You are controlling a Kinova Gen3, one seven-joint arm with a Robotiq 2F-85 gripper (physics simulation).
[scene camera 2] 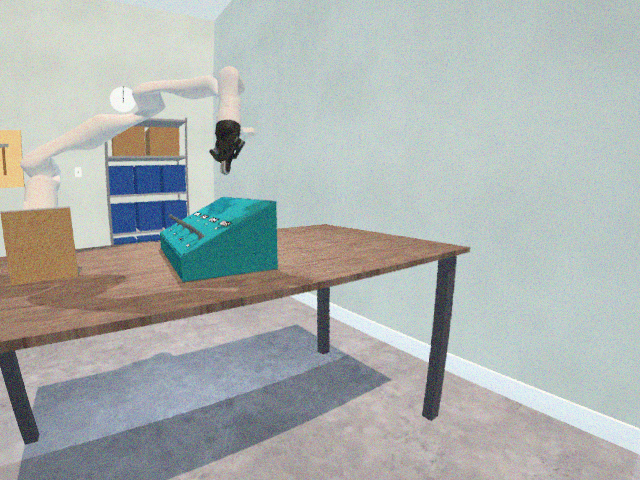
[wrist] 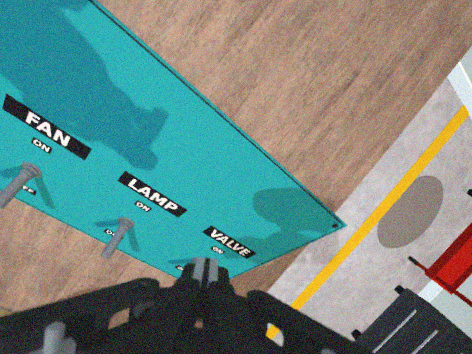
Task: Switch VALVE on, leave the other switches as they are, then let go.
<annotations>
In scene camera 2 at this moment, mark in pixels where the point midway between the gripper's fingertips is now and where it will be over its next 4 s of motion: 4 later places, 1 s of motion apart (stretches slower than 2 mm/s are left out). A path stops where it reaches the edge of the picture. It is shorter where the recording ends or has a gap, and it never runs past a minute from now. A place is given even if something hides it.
My gripper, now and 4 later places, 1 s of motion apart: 225,173; 181,189; 170,237; 192,234; 184,194
</annotations>
